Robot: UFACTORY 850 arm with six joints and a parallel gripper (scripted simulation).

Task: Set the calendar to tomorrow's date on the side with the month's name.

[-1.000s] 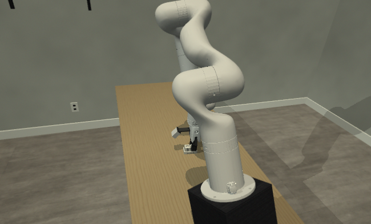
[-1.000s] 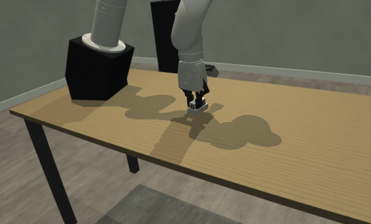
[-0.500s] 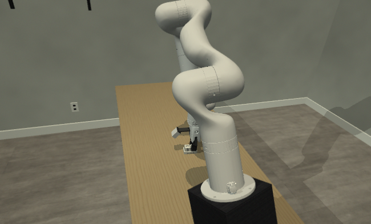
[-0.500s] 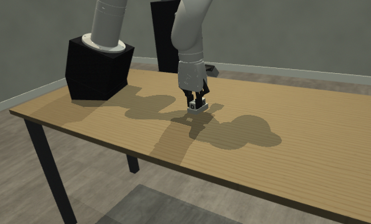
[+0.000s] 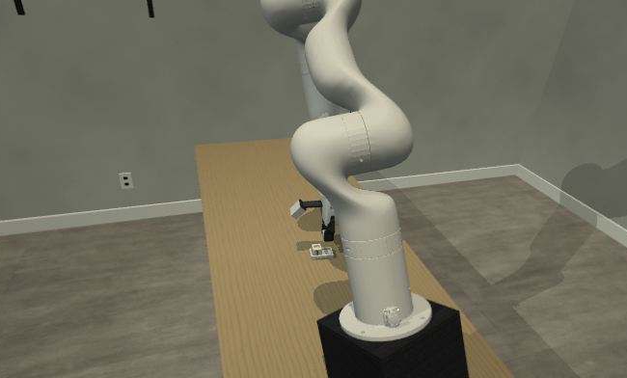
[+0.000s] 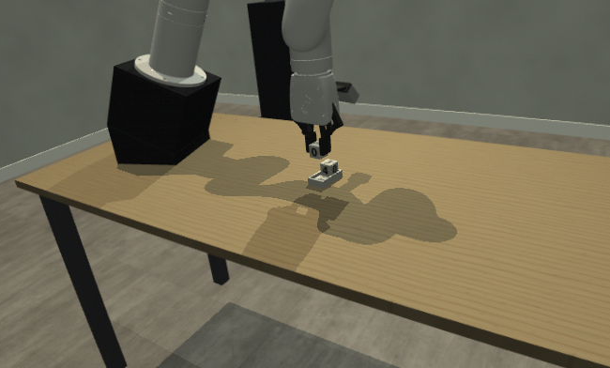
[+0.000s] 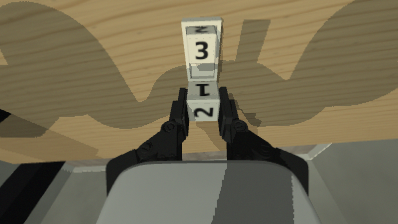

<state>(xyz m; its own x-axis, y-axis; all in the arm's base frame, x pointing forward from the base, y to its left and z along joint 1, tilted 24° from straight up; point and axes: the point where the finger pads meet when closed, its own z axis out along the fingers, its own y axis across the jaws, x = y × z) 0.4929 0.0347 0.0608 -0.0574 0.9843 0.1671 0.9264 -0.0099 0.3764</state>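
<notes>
The small calendar tray lies 20 mm to the left of my hand and 90 mm below it.
</notes>
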